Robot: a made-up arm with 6 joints.
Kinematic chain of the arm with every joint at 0, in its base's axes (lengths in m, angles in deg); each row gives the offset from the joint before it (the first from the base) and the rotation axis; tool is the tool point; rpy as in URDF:
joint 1: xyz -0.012 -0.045 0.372 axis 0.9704 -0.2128 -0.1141
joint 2: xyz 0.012 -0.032 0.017 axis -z
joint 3: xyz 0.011 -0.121 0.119 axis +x
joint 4: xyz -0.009 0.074 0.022 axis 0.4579 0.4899 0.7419
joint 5: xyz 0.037 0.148 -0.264 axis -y
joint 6: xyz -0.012 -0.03 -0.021 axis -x
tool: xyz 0.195 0 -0.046 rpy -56.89 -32.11 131.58
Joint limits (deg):
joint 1: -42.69..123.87
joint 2: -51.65..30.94
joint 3: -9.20..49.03
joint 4: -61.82..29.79
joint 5: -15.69..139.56
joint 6: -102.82..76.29
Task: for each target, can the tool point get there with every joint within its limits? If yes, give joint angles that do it. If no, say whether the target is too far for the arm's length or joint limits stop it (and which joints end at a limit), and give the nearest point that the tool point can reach.
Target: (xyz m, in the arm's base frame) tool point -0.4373 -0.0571 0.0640
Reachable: no: joint limits stop it (at a limit: joint 1, joint 3, joint 4, joint 5, joint 6) | nearest point -0.2330 -0.1370 0.1554 | short by 0.238 m
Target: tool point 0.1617 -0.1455 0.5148
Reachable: yes | joints 67.82 -37.10 4.33 -44.19 69.18 -68.16
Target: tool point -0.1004 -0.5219 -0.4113
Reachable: no: too far | nearest point 0.0619 -0.3010 -0.0202 | short by 0.478 m
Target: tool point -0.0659 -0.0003 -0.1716
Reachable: no: joint limits stop it (at a limit: joint 2, joint 3, joint 4, joint 5) | nearest point 0.0979 -0.0430 -0.0782 | short by 0.193 m
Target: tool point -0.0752 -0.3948 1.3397
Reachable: no: too far | nearest point -0.0250 -0.1769 0.7292 | short by 0.650 m
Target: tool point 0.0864 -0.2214 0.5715
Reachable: yes | joints 100.33 2.72 33.46 19.99 24.19 -2.09
